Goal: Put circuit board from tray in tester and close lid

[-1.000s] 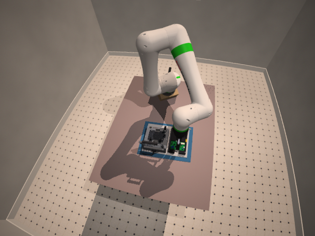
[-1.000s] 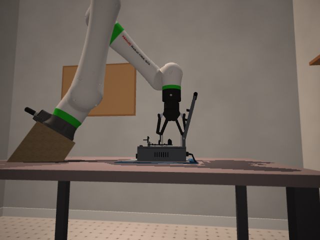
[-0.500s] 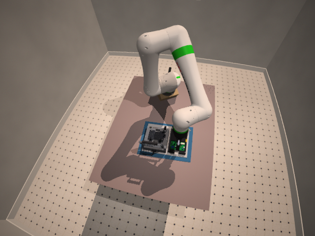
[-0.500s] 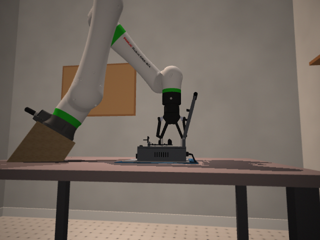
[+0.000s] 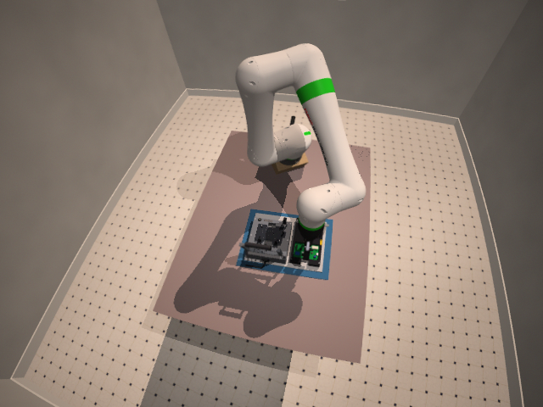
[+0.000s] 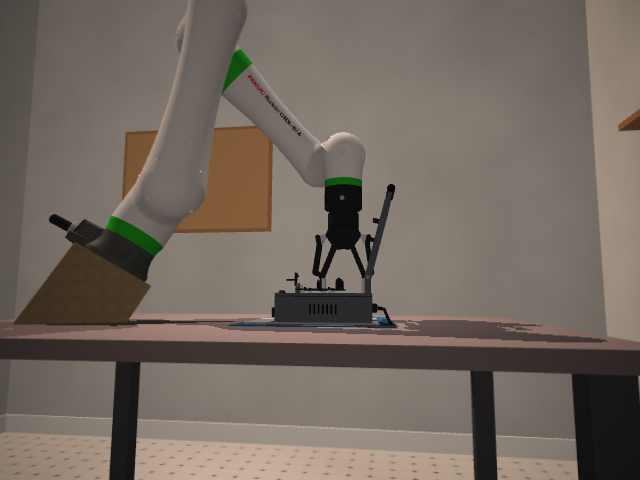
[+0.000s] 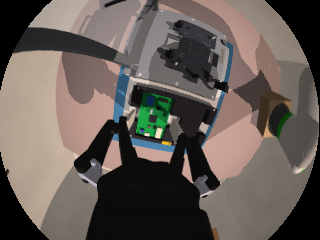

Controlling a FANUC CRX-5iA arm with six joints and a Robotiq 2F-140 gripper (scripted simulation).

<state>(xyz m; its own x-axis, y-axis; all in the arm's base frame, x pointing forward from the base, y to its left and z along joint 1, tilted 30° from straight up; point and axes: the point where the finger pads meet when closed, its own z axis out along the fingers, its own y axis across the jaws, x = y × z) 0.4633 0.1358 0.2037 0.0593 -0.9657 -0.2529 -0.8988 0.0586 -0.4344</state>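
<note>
My gripper is now 40 mm above the green circuit board. Also, from my hand: latch hook: 120 mm to the right, 90 mm behind, 30 mm above; tester: 130 mm to the right, 60 mm above; tester plate: 170 mm to the right, 20 mm behind, 10 mm above.
</note>
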